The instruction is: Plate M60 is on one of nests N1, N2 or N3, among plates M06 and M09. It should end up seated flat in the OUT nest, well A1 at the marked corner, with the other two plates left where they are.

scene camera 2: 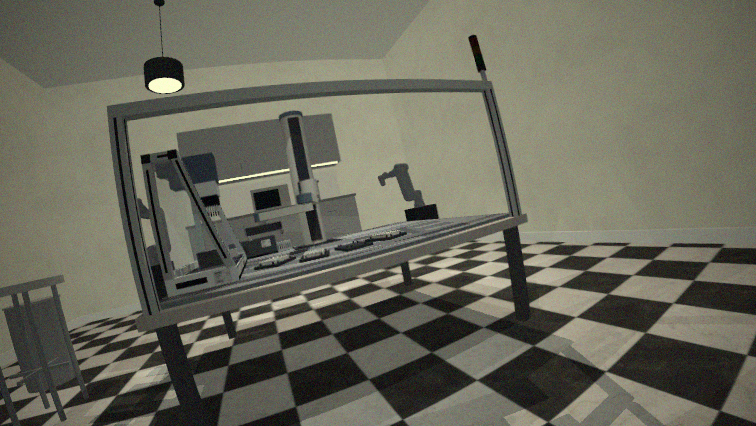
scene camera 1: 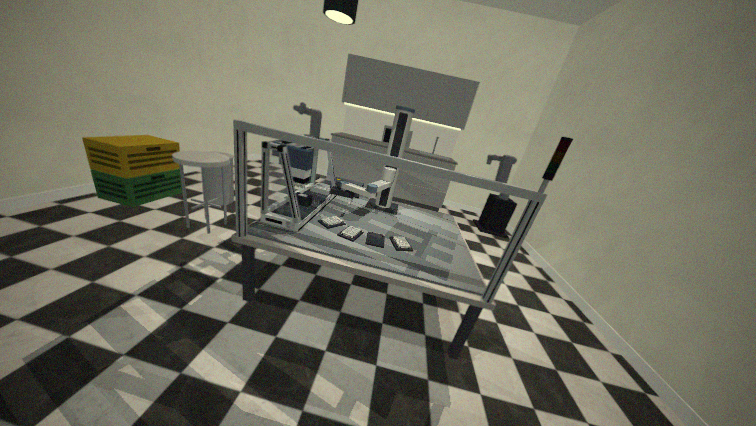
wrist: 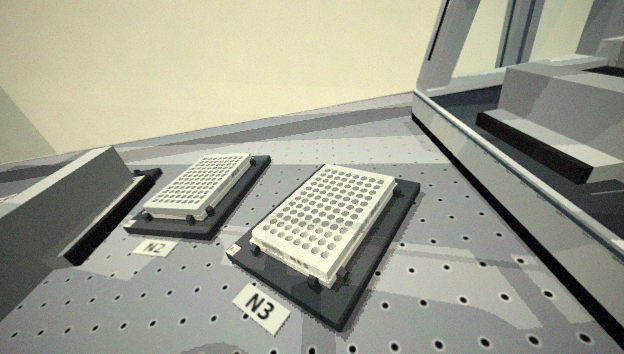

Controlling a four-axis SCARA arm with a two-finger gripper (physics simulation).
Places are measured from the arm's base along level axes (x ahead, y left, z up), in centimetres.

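Where they show: gripper, fingertip midpoint: [scene camera 2: 267, 234] [scene camera 1: 337, 202] [wrist: 303, 132]; arm's base, origin of the base link: [scene camera 1: 382, 206].
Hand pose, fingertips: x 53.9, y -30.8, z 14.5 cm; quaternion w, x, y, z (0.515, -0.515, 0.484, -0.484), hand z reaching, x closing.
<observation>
Things, the pixels of their top centre, and the offset from my fingertips. "spot": a spot on its surface instead.
- white well plate, middle of its top: [wrist: 326, 203] [scene camera 2: 274, 258] [scene camera 1: 332, 219] dx +8.3, dy +0.5, dz -10.6 cm
- dark nest N3, surface spot: [wrist: 345, 310] spot: dx -0.9, dy -0.3, dz -12.1 cm
- white plate, middle of its top: [wrist: 201, 177] [scene camera 2: 314, 251] [scene camera 1: 351, 230] dx +17.1, dy +16.9, dz -10.6 cm
- nest N2, surface spot: [wrist: 170, 232] spot: dx +8.9, dy +17.7, dz -12.3 cm
- dark OUT nest, middle of its top: [scene camera 2: 352, 242] [scene camera 1: 376, 237] dx +16.9, dy +34.2, dz -11.0 cm
- third plate, middle of its top: [scene camera 2: 384, 232] [scene camera 1: 401, 241] dx +13.8, dy +51.7, dz -10.6 cm
- framed gantry unit, surface spot: [scene camera 2: 150, 211] spot: dx +31.2, dy -39.3, dz +16.8 cm
- grey frame, surface spot: [scene camera 2: 122, 211] spot: dx +50.5, dy -41.1, dz +15.8 cm
In the wrist view my open, empty gripper [wrist: 320, 185] [scene camera 1: 346, 193] [scene camera 2: 262, 230] has its fingers at the left and right edges. Between them, beyond, a white well plate [wrist: 330, 215] [scene camera 1: 332, 220] [scene camera 2: 274, 260] lies on dark nest N3 [wrist: 345, 310]. Another white plate [wrist: 200, 182] [scene camera 1: 350, 232] [scene camera 2: 314, 255] lies on nest N2 [wrist: 170, 232], nearer the left finger. The dark OUT nest [scene camera 1: 375, 239] [scene camera 2: 354, 245] holds no plate; the left finger mostly hides it in the wrist view. A third plate [scene camera 1: 401, 242] [scene camera 2: 388, 235] lies on N1. Plate names cannot be read.
A framed gantry unit [scene camera 1: 265, 182] [scene camera 2: 150, 211] stands at the table's left, beside N3; its low side wall [wrist: 500, 155] runs along the right of the wrist view. The arm's column [scene camera 1: 400, 132] [scene camera 2: 298, 148] stands behind the nests. A grey frame [scene camera 1: 240, 179] [scene camera 2: 122, 211] borders the table's front.
</observation>
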